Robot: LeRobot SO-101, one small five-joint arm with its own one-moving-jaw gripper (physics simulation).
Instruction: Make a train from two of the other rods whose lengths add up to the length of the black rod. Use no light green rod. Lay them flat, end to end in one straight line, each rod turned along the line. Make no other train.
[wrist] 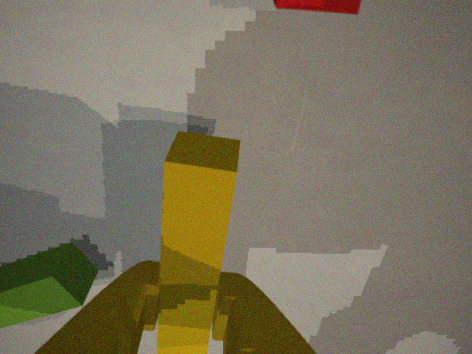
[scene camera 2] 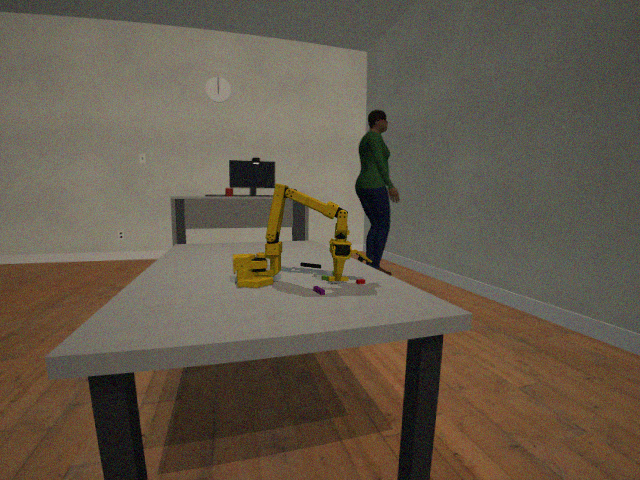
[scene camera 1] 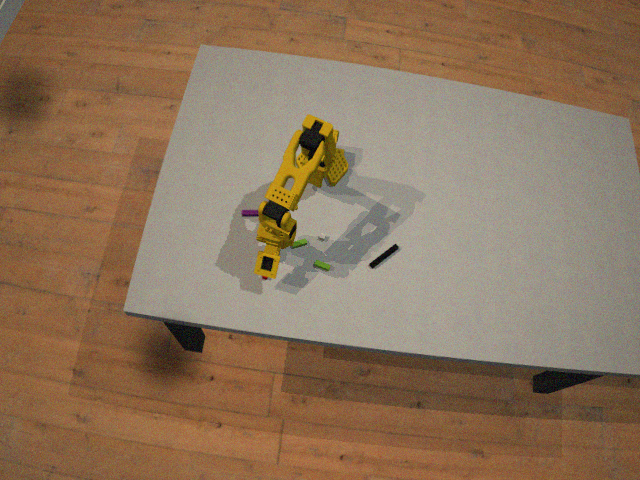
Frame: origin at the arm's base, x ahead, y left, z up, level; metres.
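Seen in the pictures: hand, tool point: (wrist: 162, 287) (scene camera 2: 336, 277) (scene camera 1: 280, 246); arm's base, link origin: (scene camera 2: 261, 281) (scene camera 1: 320, 174).
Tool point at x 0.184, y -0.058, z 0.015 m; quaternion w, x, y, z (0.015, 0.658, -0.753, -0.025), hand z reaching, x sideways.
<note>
Pixels of each thing's top centre, then the offset from my tool point to it. "spot": a spot on its surface instead. Level surfaces: height alone.
- yellow rod, top centre: (wrist: 187, 295) (scene camera 2: 338, 276) dz +0.003, dx +0.002, dy -0.005 m
- red rod, top centre: (scene camera 1: 265, 272) (scene camera 2: 360, 279) dz -0.005, dx +0.057, dy -0.021 m
- black rod, top centre: (scene camera 1: 384, 255) (scene camera 2: 310, 263) dz -0.005, dx -0.015, dy +0.206 m
- purple rod, top centre: (scene camera 1: 251, 212) (scene camera 2: 319, 288) dz -0.005, dx -0.068, dy -0.069 m
- green rod, surface spot: (wrist: 45, 287) spot: dz -0.005, dx -0.008, dy +0.026 m
- small white rod, top centre: (scene camera 1: 322, 236) dz -0.005, dx -0.037, dy +0.079 m
- table, surface height: dz -0.015 m
My gripper (scene camera 1: 267, 264) (scene camera 2: 338, 274) (wrist: 190, 282) is shut on a yellow rod (scene camera 2: 338, 279) (wrist: 200, 215), held level and low at the table, its far end sticking out past the jaws. The overhead view hides it under the gripper, and I cannot tell whether it touches the table. The red rod (scene camera 1: 264, 277) (scene camera 2: 360, 281) (wrist: 318, 5) lies apart, beyond the yellow rod's far end and a little right in the wrist view. The black rod (scene camera 1: 384, 256) (scene camera 2: 310, 265) lies slanted to the right in the overhead view. A purple rod (scene camera 1: 250, 212) (scene camera 2: 318, 290) lies left of the arm.
Two light green rods (scene camera 1: 299, 243) (scene camera 1: 322, 265) lie right of the gripper in the overhead view; a green rod (wrist: 45, 287) shows at the wrist view's lower left. A small white rod (scene camera 1: 322, 237) lies near them. The table (scene camera 1: 465, 180) (scene camera 2: 206, 315) has its edge beyond the red rod.
</note>
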